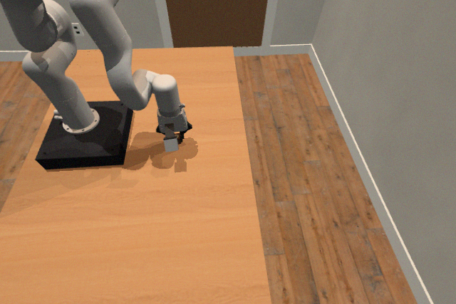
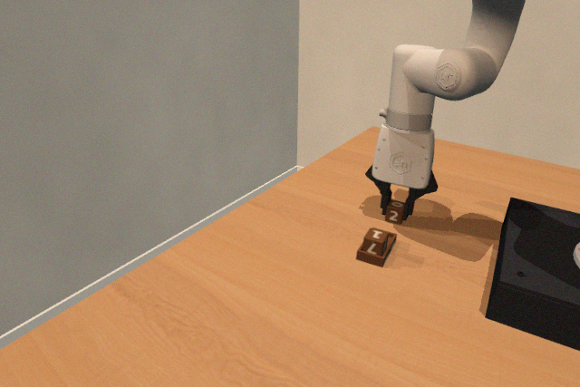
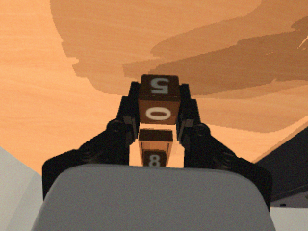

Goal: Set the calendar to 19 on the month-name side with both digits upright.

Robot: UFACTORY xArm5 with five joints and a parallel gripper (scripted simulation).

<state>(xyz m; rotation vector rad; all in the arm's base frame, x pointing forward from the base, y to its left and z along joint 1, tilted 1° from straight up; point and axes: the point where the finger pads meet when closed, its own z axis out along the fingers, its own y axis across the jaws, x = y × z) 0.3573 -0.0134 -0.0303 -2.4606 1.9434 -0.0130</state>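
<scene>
My hand is 10 mm above the brown date cube. Also, from my hand: tray: 110 mm to the left, 30 mm behind, 20 mm below.
</scene>
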